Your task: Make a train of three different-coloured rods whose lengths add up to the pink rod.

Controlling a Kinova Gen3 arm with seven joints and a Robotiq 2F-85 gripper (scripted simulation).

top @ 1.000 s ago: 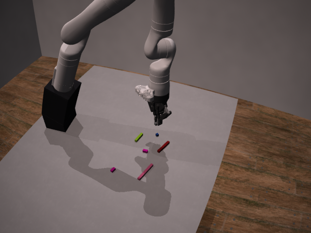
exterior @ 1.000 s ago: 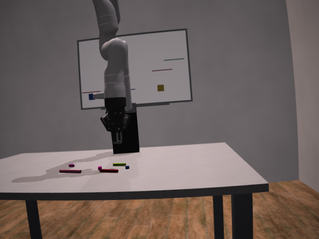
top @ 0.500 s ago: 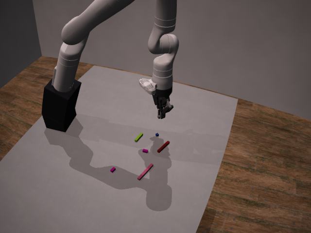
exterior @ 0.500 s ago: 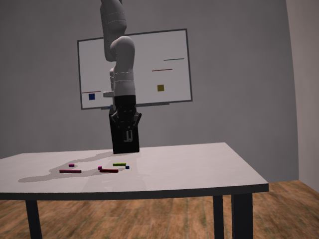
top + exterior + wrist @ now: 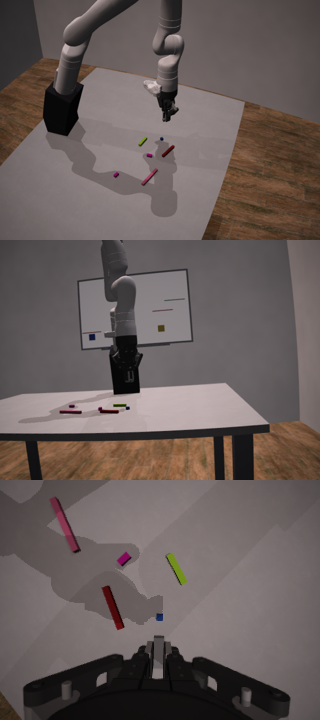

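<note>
Now: hand 11 cm above the blue rod, 1 cm to the left of it and 1 cm past it. The rest, counted from my hand: lime rod: 11 cm below, 9 cm behind, 5 cm to the right; red rod: 11 cm below, 8 cm to the right, 3 cm ahead; grey rod: 1 cm below.
</note>
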